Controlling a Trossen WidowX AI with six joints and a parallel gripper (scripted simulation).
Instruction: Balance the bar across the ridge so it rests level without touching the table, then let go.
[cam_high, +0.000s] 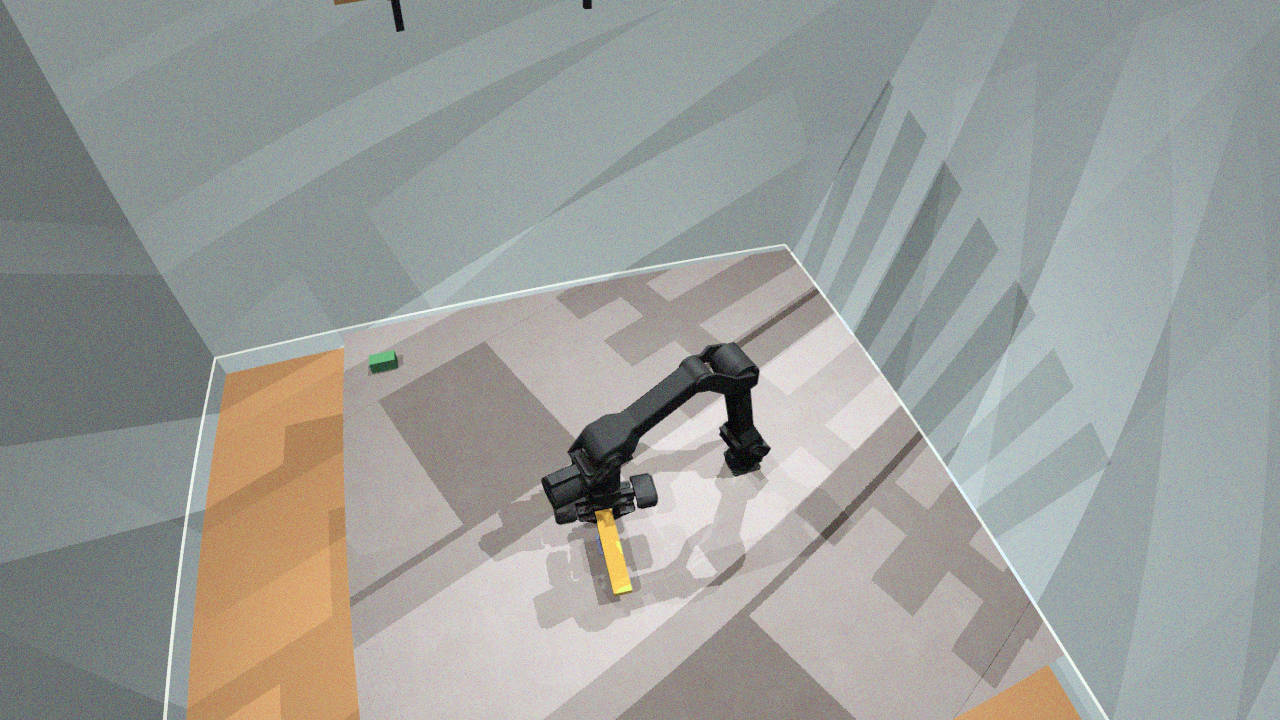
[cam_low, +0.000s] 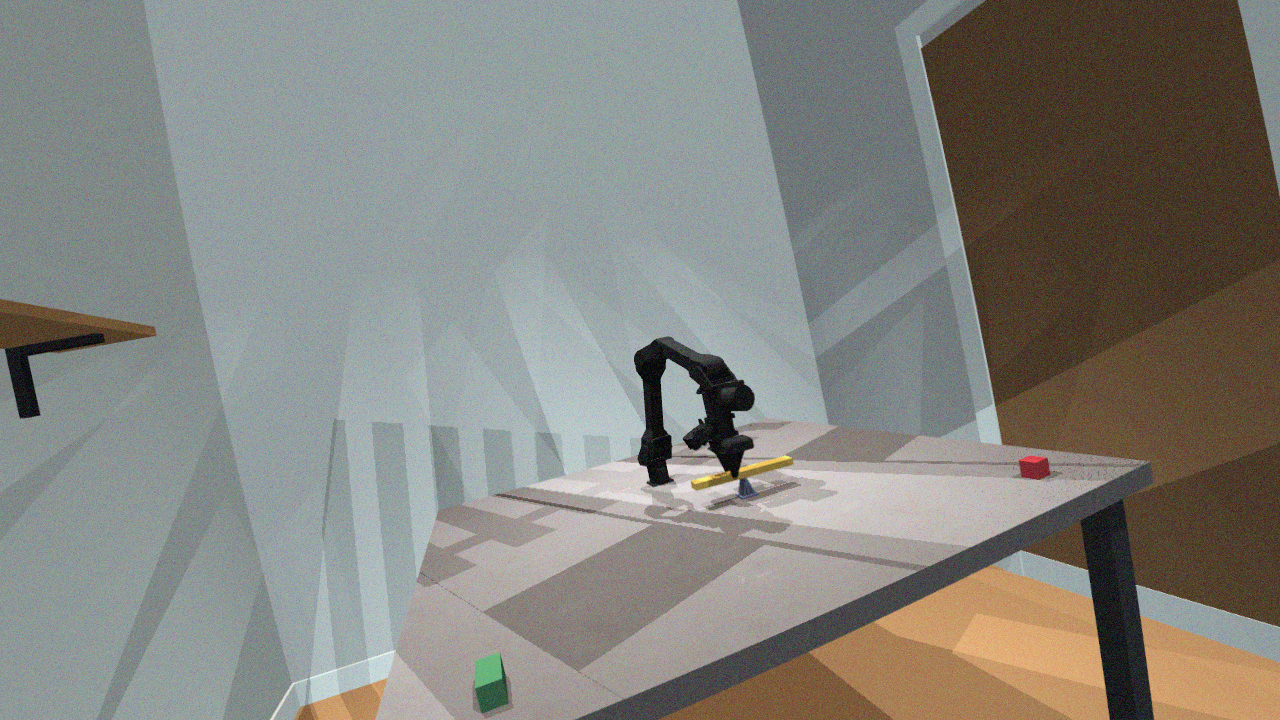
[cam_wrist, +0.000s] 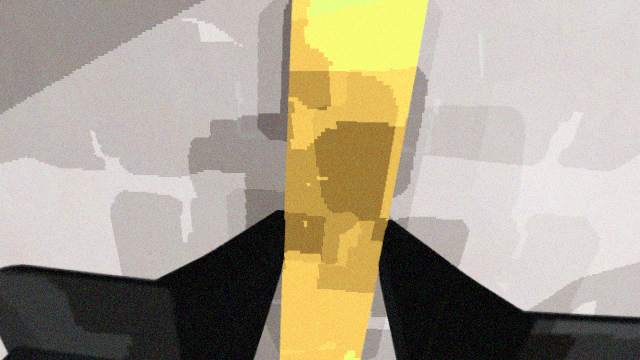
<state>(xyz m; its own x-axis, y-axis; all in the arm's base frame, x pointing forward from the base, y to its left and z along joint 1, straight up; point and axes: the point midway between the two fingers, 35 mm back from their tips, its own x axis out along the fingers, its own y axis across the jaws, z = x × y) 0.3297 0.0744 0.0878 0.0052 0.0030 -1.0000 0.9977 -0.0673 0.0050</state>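
My gripper tip is 30 mm to the right of the yellow bar. From my gripper tip the other things lie so: red cube 410 mm ahead, 430 mm to the left, 40 mm below; then green block 410 mm ahead, 570 mm to the right, 40 mm below.
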